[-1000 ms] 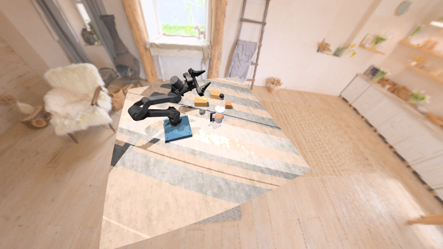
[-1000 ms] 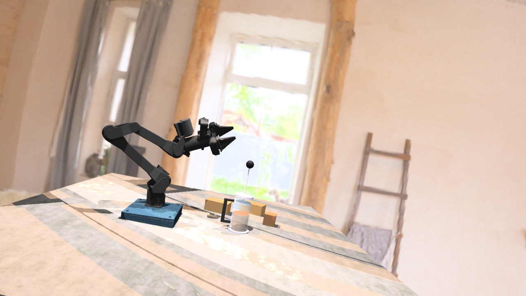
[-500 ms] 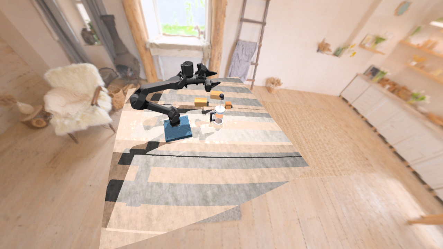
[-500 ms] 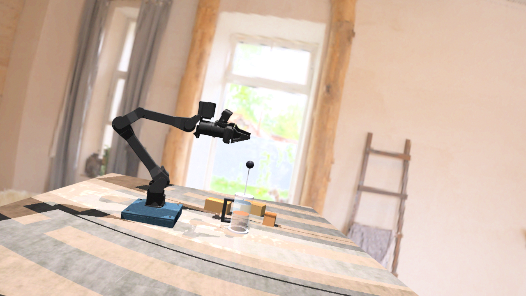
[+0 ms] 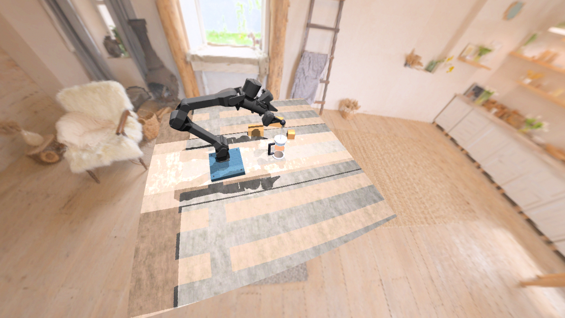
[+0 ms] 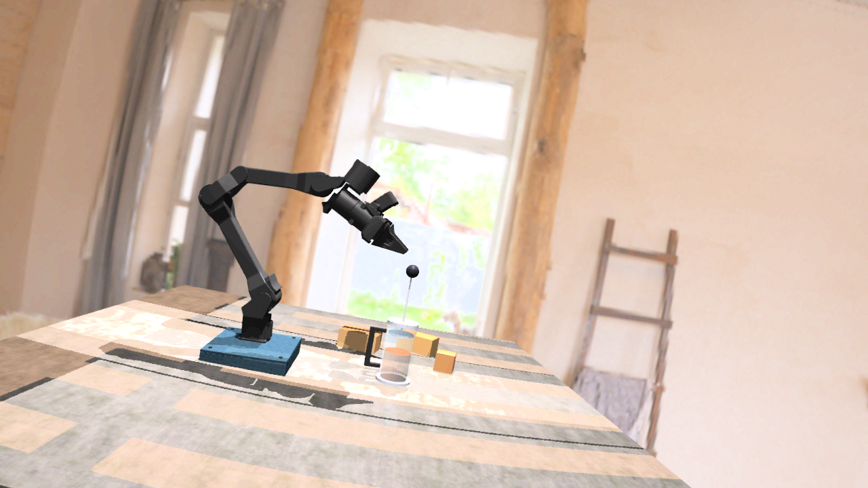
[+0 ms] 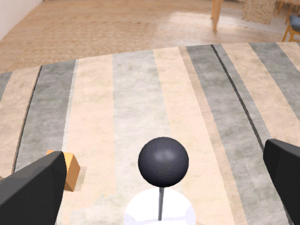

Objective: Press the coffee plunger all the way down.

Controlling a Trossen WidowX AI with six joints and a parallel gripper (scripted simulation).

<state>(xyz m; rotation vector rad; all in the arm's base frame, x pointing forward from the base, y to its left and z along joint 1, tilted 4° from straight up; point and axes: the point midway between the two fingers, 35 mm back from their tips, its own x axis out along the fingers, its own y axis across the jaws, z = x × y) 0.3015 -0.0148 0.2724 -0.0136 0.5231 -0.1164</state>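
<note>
My gripper tip is 17 cm above the coffee press.
</note>
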